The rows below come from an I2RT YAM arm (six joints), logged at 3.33 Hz.
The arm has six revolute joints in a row. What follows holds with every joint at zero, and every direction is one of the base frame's. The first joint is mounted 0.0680 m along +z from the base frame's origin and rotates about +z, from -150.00 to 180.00 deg. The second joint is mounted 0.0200 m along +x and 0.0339 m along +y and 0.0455 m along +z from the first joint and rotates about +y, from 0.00 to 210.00 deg. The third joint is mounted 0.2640 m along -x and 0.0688 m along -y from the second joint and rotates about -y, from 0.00 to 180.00 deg. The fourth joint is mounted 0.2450 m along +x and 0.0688 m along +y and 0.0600 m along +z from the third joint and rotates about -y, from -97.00 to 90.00 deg. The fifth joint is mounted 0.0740 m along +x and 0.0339 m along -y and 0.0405 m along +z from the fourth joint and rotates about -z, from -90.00 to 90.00 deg. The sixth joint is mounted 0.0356 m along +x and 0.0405 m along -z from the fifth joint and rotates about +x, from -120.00 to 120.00 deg. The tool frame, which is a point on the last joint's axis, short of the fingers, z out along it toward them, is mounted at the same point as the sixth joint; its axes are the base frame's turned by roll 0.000, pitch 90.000 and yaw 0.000 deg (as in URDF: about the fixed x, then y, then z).
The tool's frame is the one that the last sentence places.
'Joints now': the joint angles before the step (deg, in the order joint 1, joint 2, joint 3, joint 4, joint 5, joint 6). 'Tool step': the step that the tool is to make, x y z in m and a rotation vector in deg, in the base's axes. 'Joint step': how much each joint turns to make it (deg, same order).
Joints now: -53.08 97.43 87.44 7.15 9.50 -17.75
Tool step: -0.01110 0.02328 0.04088 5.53 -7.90 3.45
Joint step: 0.43 -4.23 5.16 -10.31 -3.58 9.53
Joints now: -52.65 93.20 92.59 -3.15 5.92 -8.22
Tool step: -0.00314 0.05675 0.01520 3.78 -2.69 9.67
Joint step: 4.79 -8.84 -4.41 -5.85 -5.22 4.09
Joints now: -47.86 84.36 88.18 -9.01 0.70 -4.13
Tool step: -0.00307 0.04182 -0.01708 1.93 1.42 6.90
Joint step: 4.46 -7.40 -9.07 -0.70 -2.46 0.06
